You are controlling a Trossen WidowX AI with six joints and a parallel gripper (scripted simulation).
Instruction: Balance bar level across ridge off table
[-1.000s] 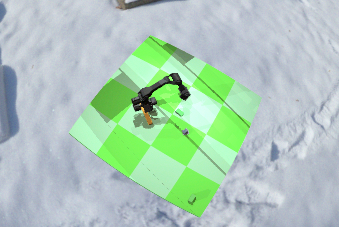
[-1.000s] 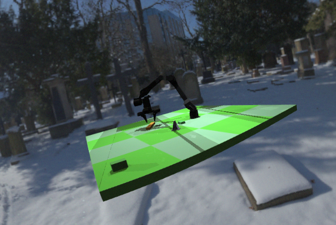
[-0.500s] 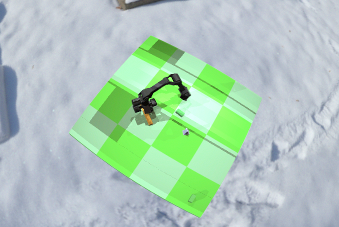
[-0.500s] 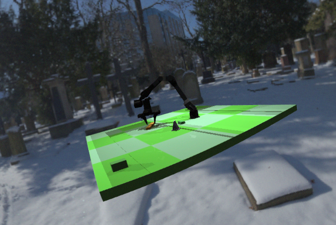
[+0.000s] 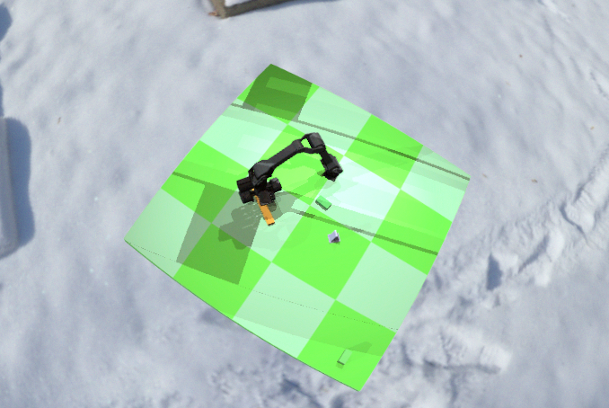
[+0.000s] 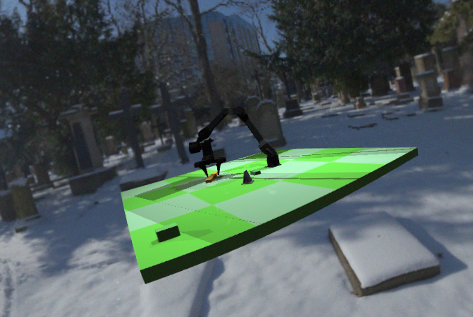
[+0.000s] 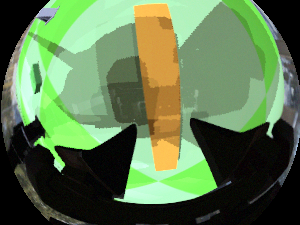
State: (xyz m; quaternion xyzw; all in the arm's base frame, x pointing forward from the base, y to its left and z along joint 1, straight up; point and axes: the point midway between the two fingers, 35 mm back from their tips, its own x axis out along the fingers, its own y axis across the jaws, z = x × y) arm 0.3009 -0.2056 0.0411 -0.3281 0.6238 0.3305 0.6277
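My gripper tip is 20 mm to the right of the orange bar and 20 mm short of it.
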